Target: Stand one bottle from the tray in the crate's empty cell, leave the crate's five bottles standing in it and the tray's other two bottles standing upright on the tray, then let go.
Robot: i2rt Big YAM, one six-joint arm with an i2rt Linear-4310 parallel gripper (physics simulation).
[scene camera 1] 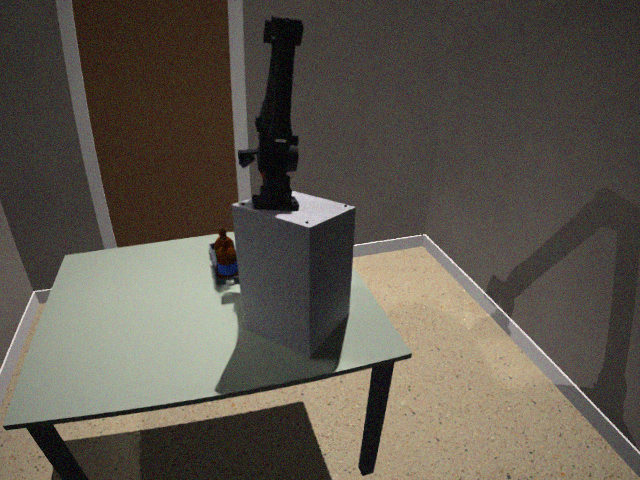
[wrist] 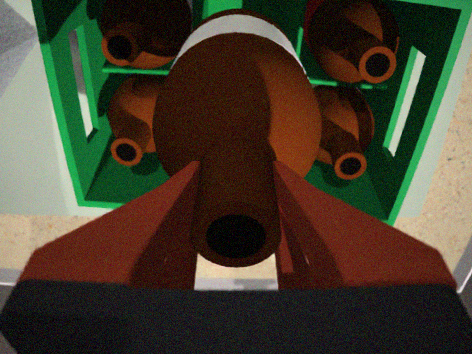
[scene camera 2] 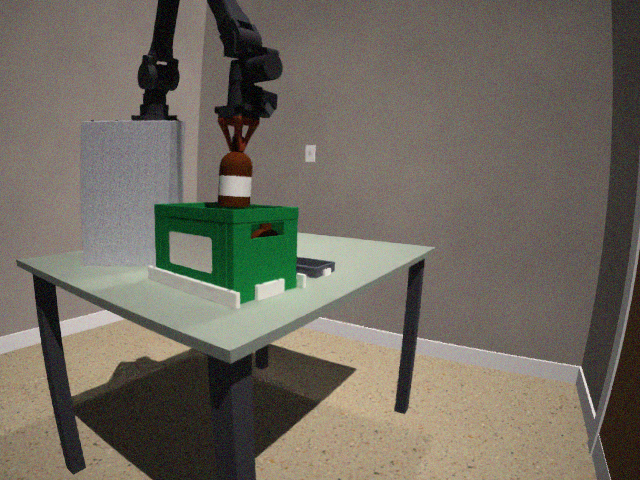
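Pixels of known places: gripper, fingertip midpoint: (wrist: 236, 176) (scene camera 2: 236, 151); arm's base, link origin: (scene camera 1: 274, 205) (scene camera 2: 154, 120).
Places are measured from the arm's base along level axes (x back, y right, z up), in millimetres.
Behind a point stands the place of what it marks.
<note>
My gripper (scene camera 2: 238, 146) {x -414, y 21, z -122 mm} (wrist: 236, 176) {x -414, y 21, z -122 mm} is shut on the neck of a brown bottle with a white label (scene camera 2: 235, 178) {x -439, y 45, z -184 mm} (wrist: 225, 95) {x -408, y -5, z -132 mm}. The bottle is upright, its base at about the height of the rim of the green crate (scene camera 2: 263, 268) {x -551, y 69, z -360 mm} (wrist: 57, 130) {x -278, y 77, z -243 mm}. In the wrist view four crate bottles show around it: upper left (wrist: 145, 30) {x -340, y 11, z -282 mm}, upper right (wrist: 350, 35) {x -491, y 6, z -291 mm}, lower left (wrist: 131, 112) {x -320, y 84, z -292 mm} and lower right (wrist: 349, 125) {x -507, y 81, z -292 mm}. The held bottle hides the crate's middle cells. The tray (scene camera 2: 315, 266) {x -468, y -221, z -412 mm} stands behind the crate; a blue-labelled bottle (scene camera 1: 224, 253) {x -279, y -163, z -303 mm} is upright on it in scene camera 1.
A tall grey pedestal (scene camera 1: 289, 279) {x 127, y 18, z -159 mm} (scene camera 2: 124, 191) {x -94, y 140, z -216 mm} carries the arm and hides the crate in scene camera 1. White strips (scene camera 2: 193, 287) {x -444, y 162, z -402 mm} (scene camera 2: 269, 288) {x -563, y 64, z -399 mm} lie along the crate's foot on the green table (scene camera 1: 129, 330) {x -39, y -501, z -418 mm} (scene camera 2: 361, 253) {x -436, y -535, z -418 mm}.
</note>
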